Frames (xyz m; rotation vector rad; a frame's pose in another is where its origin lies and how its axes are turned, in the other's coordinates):
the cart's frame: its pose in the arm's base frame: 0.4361 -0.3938 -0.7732 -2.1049 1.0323 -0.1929
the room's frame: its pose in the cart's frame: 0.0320 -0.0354 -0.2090 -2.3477 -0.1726 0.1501
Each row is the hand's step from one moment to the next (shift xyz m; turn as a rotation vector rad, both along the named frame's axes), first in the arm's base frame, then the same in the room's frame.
Working: the arm's base frame: its pose in the room's frame: -0.7872 0.4162 0.0574 -1.5187 0.5765 0.9866

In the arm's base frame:
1: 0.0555 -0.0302 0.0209 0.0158 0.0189 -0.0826
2: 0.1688 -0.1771 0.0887 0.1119 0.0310 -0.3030
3: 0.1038 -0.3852 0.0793 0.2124 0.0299 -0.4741
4: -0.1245 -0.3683 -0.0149 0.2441 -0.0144 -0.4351
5: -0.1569 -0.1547 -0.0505 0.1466 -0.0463 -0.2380
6: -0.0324 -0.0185 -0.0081 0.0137 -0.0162 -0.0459
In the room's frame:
1: 0.0480 0.0357 -0.0292 0.0145 -0.0808 -0.0263
2: 0.2086 0.1501 -0.0412 0.1126 -0.2794 -0.1205
3: 0.3461 0.1720 0.1268 0.2108 -0.4271 -0.2096
4: 0.2380 0.0388 0.3053 0.2531 -0.3752 -0.2105
5: 0.0570 -0.0442 0.2142 0.1764 -0.1952 -0.1050
6: 0.0002 -0.0096 0.0370 0.0323 -0.0387 -0.0041

